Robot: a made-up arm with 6 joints.
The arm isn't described. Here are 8 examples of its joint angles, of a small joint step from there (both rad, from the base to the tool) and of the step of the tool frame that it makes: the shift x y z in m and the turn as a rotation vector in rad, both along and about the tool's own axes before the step.
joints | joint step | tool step
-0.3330 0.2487 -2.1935 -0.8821 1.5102 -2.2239 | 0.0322 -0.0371 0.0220 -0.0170 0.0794 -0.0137 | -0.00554 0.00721 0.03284 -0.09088 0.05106 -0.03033
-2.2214 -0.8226 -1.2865 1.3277 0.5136 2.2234 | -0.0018 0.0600 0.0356 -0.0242 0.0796 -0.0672 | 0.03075 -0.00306 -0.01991 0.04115 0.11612 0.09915
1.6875 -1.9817 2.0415 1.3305 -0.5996 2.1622 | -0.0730 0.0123 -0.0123 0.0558 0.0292 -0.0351 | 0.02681 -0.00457 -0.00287 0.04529 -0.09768 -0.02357
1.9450 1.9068 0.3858 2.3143 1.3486 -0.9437 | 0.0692 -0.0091 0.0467 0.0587 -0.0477 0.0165 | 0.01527 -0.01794 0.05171 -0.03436 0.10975 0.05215
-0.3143 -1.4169 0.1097 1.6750 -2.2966 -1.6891 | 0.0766 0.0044 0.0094 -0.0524 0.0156 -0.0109 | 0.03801 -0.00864 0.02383 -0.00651 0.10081 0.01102
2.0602 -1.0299 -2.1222 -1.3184 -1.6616 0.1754 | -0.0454 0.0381 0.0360 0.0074 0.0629 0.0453 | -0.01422 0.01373 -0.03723 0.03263 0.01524 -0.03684
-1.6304 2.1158 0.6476 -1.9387 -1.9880 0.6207 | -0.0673 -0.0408 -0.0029 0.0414 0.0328 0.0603 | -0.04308 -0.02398 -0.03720 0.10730 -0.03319 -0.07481
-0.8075 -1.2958 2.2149 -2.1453 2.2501 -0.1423 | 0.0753 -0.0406 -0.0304 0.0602 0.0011 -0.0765 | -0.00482 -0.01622 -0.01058 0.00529 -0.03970 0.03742
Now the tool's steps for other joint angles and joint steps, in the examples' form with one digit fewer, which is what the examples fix.
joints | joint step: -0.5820 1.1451 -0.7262 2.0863 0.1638 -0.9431 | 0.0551 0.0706 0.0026 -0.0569 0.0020 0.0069
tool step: -0.0041 0.0130 -0.0969 0.0934 -0.1104 -0.0144
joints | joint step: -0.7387 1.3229 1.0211 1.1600 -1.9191 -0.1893 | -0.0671 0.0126 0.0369 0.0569 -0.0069 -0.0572
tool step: 0.0324 0.0064 0.0489 -0.0462 -0.0245 0.0486
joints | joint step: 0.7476 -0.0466 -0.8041 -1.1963 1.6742 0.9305 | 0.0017 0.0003 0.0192 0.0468 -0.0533 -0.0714
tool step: 0.0544 0.0085 0.0124 -0.0479 0.0514 0.1174
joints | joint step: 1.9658 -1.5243 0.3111 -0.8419 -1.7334 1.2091 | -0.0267 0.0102 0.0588 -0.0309 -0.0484 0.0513
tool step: -0.0231 0.0099 0.0300 -0.0927 -0.0373 -0.0315
